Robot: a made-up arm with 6 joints.
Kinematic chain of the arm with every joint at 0, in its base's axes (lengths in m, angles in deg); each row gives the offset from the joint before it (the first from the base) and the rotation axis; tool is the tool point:
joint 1: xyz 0 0 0.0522 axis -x
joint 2: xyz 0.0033 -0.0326 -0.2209 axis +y
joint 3: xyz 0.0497 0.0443 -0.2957 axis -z
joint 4: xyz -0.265 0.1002 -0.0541 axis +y
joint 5: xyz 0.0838 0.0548 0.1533 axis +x
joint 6: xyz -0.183 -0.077 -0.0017 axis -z
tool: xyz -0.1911 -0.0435 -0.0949
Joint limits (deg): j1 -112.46..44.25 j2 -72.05..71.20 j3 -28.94..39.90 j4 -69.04..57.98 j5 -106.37..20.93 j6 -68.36..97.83
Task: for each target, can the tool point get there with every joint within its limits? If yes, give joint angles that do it. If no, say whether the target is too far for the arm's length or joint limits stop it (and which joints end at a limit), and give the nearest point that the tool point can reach.
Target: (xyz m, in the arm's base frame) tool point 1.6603 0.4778 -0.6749
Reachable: no: too far | nearest point 0.5292 0.3780 -0.5230 | short by 1.146 m
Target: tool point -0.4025 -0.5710 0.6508
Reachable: no: joint limits stop it (at a limit: joint 1, joint 2, joint 5) | nearest point -0.3900 -0.3115 0.5294 | short by 0.287 m
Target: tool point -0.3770 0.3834 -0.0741
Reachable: yes | joints -91.82 -9.26 -22.83 24.37 -50.96 15.16
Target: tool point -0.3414 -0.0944 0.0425
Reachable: yes | joints -21.01 40.83 -20.24 17.22 -95.84 14.68
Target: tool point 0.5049 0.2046 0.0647
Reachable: no: joint limits stop it (at a limit: joint 3, joint 4, joint 5, joint 6) | nearest point 0.1721 0.2288 0.0662 | short by 0.334 m
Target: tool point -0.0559 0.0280 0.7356
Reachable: no: joint limits stop it (at a limit: joint 1, joint 3, joint 5) | nearest point -0.1197 0.1498 0.6273 | short by 0.175 m
